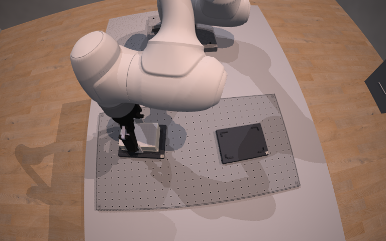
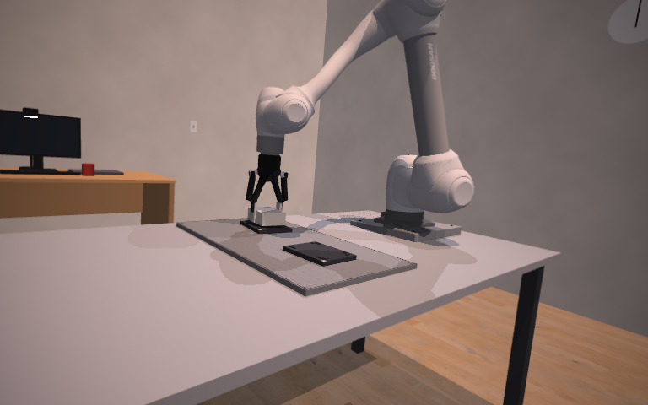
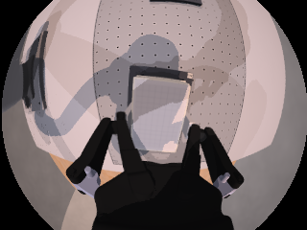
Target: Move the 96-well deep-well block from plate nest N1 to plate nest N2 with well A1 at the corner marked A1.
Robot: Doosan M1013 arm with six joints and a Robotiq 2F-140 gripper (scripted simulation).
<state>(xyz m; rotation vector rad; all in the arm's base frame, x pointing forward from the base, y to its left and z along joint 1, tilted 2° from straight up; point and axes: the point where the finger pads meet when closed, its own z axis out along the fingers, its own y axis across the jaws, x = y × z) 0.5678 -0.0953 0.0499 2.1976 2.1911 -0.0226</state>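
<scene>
Right now my hand is 1 cm above the 96-well deep-well block. Round my hand: plate nest N2: 4 cm below; plate nest N1: 34 cm to the left, 4 cm below.
</scene>
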